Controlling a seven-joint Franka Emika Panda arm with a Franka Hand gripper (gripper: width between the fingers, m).
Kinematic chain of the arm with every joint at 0, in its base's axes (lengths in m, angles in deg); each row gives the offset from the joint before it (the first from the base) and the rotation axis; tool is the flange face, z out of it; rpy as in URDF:
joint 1: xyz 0 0 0.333 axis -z
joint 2: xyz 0 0 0 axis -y
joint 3: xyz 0 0 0.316 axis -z
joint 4: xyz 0.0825 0 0 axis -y
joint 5: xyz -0.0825 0 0.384 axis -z
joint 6: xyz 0 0 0 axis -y
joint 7: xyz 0.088 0 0 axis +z
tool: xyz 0 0 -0.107 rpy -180 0 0
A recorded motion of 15 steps. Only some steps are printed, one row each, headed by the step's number.
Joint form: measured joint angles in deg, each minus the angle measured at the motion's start. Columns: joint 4, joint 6, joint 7, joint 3, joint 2, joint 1, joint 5.
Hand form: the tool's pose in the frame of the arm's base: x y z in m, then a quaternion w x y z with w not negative. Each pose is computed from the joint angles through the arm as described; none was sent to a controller.
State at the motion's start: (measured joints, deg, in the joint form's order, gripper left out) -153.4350 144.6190 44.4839 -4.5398 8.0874 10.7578 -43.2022
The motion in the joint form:
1: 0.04 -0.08 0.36 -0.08 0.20 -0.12 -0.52
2: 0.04 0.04 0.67 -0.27 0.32 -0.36 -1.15
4: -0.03 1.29 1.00 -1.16 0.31 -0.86 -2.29
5: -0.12 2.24 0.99 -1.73 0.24 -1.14 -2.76
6: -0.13 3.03 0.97 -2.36 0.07 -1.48 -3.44
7: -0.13 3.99 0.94 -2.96 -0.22 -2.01 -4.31
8: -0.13 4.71 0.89 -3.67 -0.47 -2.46 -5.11
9: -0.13 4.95 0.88 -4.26 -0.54 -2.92 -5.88
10: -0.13 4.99 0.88 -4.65 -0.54 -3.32 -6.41
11: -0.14 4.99 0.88 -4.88 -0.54 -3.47 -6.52
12: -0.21 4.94 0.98 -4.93 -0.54 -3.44 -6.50
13: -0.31 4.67 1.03 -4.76 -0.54 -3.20 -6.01
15: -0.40 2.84 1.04 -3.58 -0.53 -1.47 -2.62
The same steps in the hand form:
1: 0.4051 -0.0503 0.2803 0.19007 -0.97767 -0.02135 -0.08709
2: 0.4056 -0.0476 0.2813 0.19166 -0.97706 -0.02305 -0.08989
4: 0.4075 -0.0403 0.2820 0.18889 -0.97680 -0.02698 -0.09721
5: 0.4084 -0.0361 0.2820 0.18545 -0.97702 -0.02870 -0.10107
6: 0.4095 -0.0308 0.2815 0.18398 -0.97696 -0.03002 -0.10395
7: 0.4106 -0.0247 0.2804 0.18267 -0.97686 -0.03067 -0.10698
8: 0.4114 -0.0179 0.2794 0.18235 -0.97668 -0.03239 -0.10860
9: 0.4117 -0.0111 0.2790 0.18445 -0.97616 -0.03487 -0.10893
10: 0.4117 -0.0057 0.2789 0.18663 -0.97568 -0.03751 -0.10866
11: 0.4117 -0.0030 0.2788 0.18717 -0.97555 -0.03990 -0.10808
12: 0.4112 -0.0028 0.2783 0.18725 -0.97557 -0.04104 -0.10727
13: 0.4103 -0.0052 0.2774 0.18665 -0.97592 -0.04200 -0.10476
15: 0.4076 -0.0218 0.2753 0.18252 -0.97782 -0.04590 -0.09190

